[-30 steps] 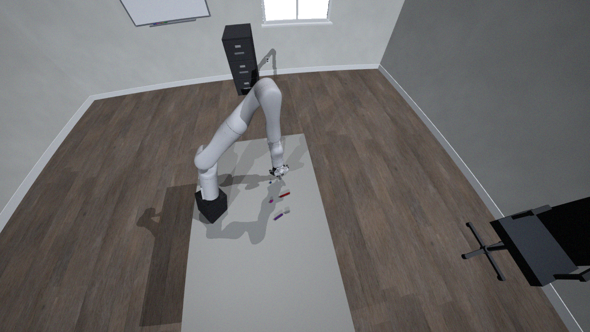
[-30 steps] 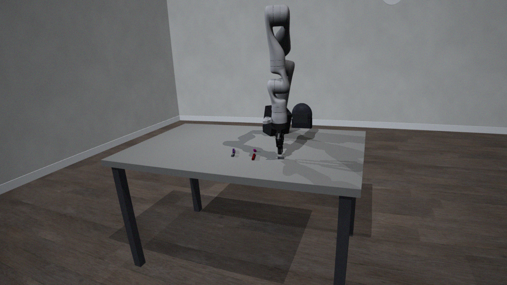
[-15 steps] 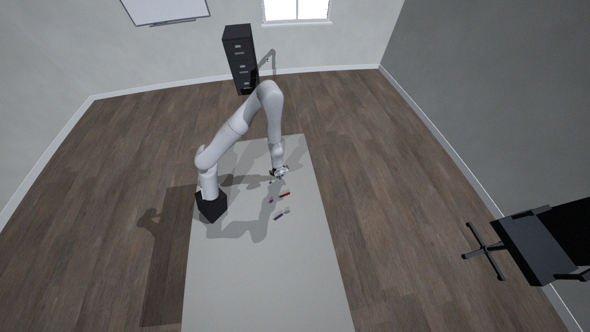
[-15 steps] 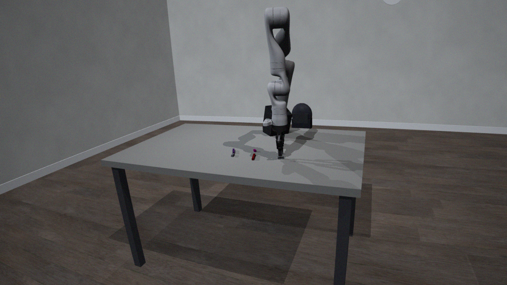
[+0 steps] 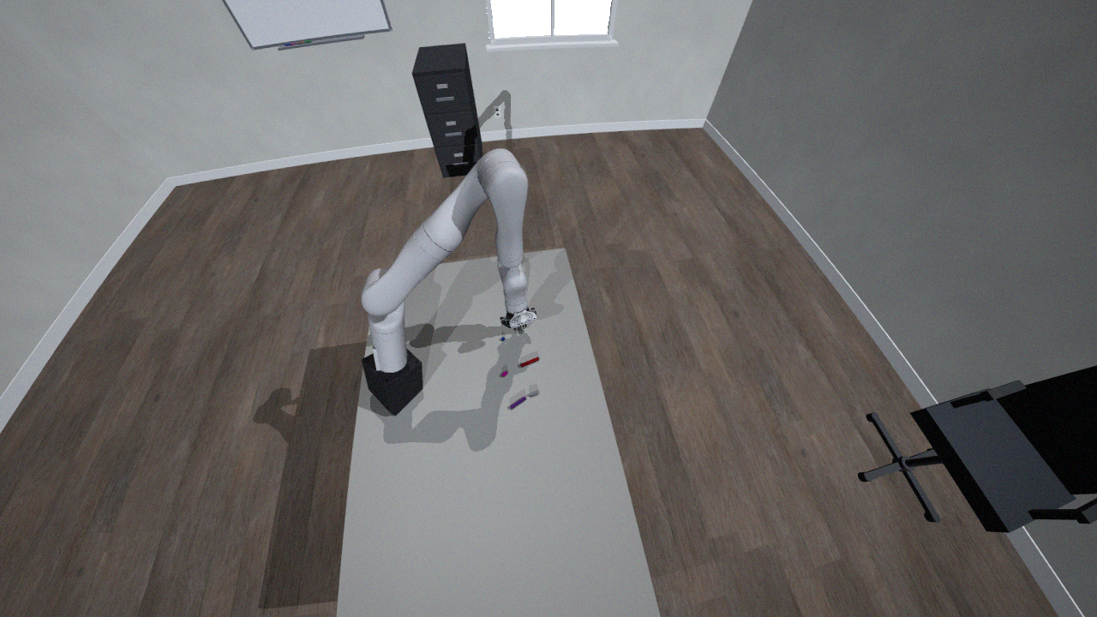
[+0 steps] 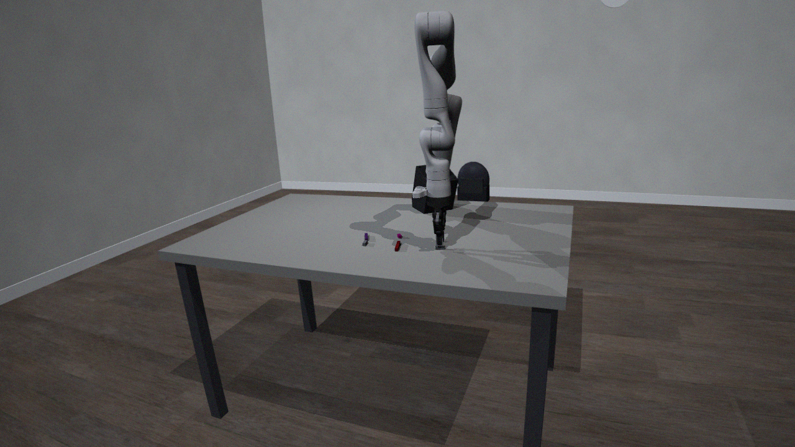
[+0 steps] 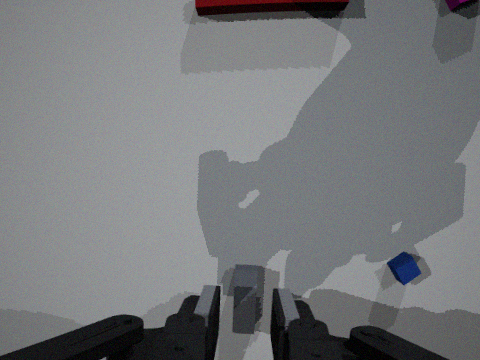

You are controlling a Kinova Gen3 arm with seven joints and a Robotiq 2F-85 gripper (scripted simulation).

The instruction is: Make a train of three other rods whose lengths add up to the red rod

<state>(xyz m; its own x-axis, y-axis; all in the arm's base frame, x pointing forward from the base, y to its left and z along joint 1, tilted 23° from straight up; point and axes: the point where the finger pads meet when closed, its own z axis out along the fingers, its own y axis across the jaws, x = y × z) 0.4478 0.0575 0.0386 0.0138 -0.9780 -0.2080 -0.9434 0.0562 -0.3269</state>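
The blue rod lies 70 mm behind my hand, 30 mm below it and 20 mm to the right of it. From my hand the other things lie so: grey rod 260 mm to the right, 30 mm below, 20 mm behind; red rod 140 mm to the right, 30 mm below; magenta rod 160 mm to the right, 100 mm behind, 30 mm below.
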